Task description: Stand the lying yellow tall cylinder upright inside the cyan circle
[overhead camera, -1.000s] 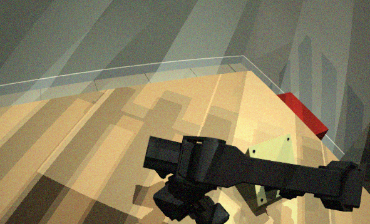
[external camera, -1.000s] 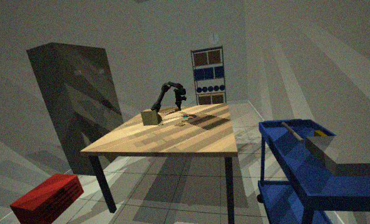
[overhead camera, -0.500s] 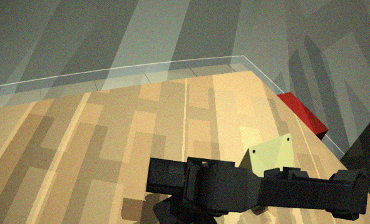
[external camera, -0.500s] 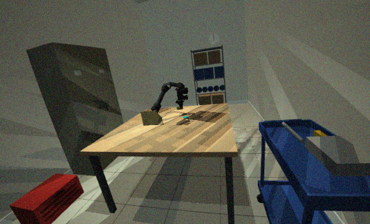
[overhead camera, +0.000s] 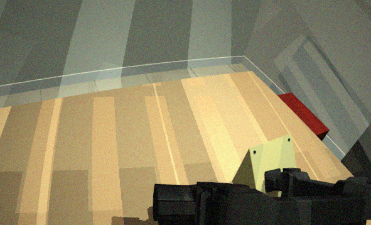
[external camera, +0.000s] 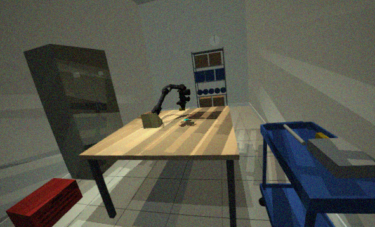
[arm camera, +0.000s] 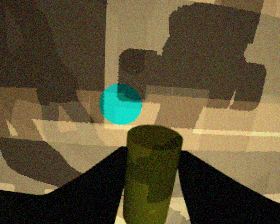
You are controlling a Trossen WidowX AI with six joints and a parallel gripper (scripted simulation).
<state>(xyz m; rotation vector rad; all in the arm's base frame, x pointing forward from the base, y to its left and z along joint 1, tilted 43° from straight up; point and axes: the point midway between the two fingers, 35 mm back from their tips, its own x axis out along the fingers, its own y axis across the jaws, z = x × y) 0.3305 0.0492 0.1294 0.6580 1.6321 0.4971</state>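
The cyan circle lies 3 cm to the left of my gripper tip and 14 cm below it. Round my gripper tip: yellow cylinder (2 cm behind).
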